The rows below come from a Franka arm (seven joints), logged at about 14 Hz.
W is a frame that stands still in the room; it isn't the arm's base.
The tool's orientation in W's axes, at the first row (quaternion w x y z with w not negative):
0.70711 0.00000 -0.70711 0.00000
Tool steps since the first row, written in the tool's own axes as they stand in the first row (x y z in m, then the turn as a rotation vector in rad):
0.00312 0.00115 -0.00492 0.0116 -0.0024 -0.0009
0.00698 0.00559 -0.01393 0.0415 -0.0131 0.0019
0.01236 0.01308 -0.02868 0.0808 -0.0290 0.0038
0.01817 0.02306 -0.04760 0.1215 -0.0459 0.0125
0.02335 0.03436 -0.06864 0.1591 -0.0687 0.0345
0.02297 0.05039 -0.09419 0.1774 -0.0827 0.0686
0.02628 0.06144 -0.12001 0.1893 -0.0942 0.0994
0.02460 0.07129 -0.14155 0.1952 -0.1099 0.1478
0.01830 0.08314 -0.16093 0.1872 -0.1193 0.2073
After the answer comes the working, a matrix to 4 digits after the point.
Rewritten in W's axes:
0.00492 0.00115 0.00312 0.0009 -0.0024 0.0116
0.01393 0.00559 0.00698 -0.0019 -0.0131 0.0415
0.02868 0.01308 0.01236 -0.0038 -0.0290 0.0808
0.04760 0.02306 0.01817 -0.0125 -0.0459 0.1215
0.06864 0.03436 0.02335 -0.0345 -0.0687 0.1591
0.09419 0.05039 0.02297 -0.0686 -0.0827 0.1774
0.12001 0.06144 0.02628 -0.0994 -0.0942 0.1893
0.14155 0.07129 0.02460 -0.1478 -0.1099 0.1952
0.16093 0.08314 0.01830 -0.2073 -0.1193 0.1872

The tool's axes in the first row as the columns of a matrix, in W's axes (rounded; the answer above uses it unrounded):
0.0000 0.0000 -1.0000
0.0000 1.0000 0.0000
1.0000 0.0000 0.0000

